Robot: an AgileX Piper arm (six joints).
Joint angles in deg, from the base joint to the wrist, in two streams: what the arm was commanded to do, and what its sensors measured. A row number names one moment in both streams.
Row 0, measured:
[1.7 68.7 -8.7 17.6 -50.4 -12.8]
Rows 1 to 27, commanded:
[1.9 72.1 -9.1 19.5 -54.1 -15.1]
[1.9 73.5 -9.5 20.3 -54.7 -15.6]
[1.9 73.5 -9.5 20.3 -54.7 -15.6]
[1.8 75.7 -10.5 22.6 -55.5 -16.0]
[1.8 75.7 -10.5 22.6 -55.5 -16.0]
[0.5 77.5 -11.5 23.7 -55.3 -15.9]
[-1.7 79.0 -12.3 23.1 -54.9 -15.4]
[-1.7 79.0 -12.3 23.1 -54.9 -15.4]
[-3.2 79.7 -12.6 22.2 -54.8 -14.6]
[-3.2 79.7 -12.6 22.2 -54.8 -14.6]
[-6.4 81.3 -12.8 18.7 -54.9 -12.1]
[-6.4 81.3 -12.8 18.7 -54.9 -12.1]
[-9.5 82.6 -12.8 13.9 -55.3 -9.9]
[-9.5 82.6 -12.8 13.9 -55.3 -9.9]
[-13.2 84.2 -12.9 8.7 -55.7 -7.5]
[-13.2 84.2 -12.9 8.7 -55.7 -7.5]
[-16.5 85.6 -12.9 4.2 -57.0 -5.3]
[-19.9 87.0 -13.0 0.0 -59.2 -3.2]
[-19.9 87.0 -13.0 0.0 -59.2 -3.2]
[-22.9 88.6 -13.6 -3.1 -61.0 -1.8]
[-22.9 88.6 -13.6 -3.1 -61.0 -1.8]
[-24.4 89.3 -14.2 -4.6 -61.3 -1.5]
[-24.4 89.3 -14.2 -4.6 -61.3 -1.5]
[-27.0 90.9 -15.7 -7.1 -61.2 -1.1]
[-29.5 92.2 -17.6 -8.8 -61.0 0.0]
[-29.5 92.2 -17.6 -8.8 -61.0 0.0]
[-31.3 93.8 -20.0 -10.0 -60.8 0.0]
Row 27, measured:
[-28.8 92.4 -17.0 -7.4 -59.8 -0.7]
